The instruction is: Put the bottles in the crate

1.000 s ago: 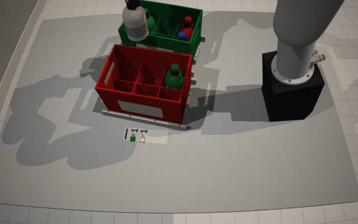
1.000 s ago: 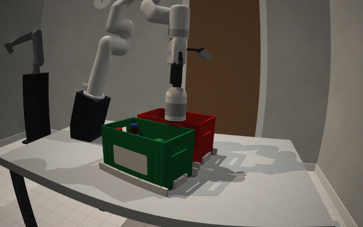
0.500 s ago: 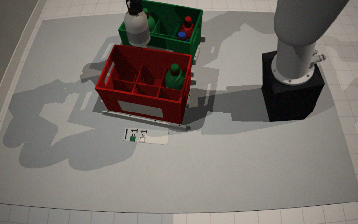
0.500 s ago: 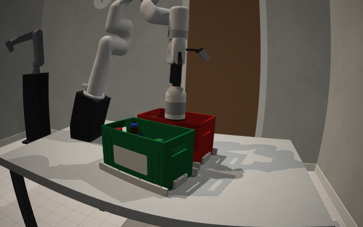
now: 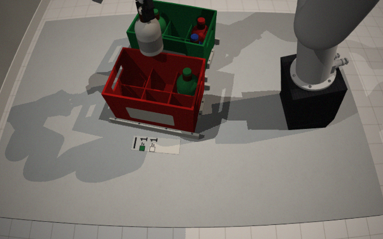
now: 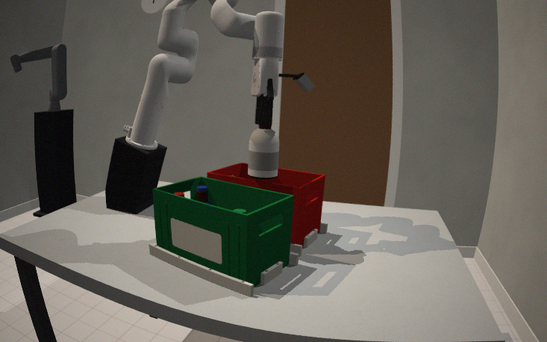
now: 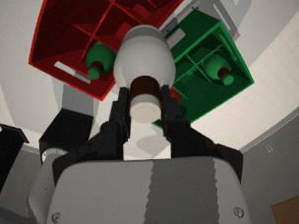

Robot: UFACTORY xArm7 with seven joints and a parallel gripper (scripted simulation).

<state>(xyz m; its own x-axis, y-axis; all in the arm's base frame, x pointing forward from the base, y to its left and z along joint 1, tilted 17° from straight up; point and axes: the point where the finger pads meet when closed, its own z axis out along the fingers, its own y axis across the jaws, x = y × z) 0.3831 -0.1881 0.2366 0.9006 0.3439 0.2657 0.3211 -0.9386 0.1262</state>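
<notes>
My gripper is now 70 mm above the white-capped bottle. From my hand the other things lie so: red crate: 10 mm ahead, 100 mm to the left, 250 mm below; then green crate: 80 mm behind, 130 mm to the right, 250 mm below; then blue bottle: 140 mm behind, 50 mm to the right, 250 mm below.
</notes>
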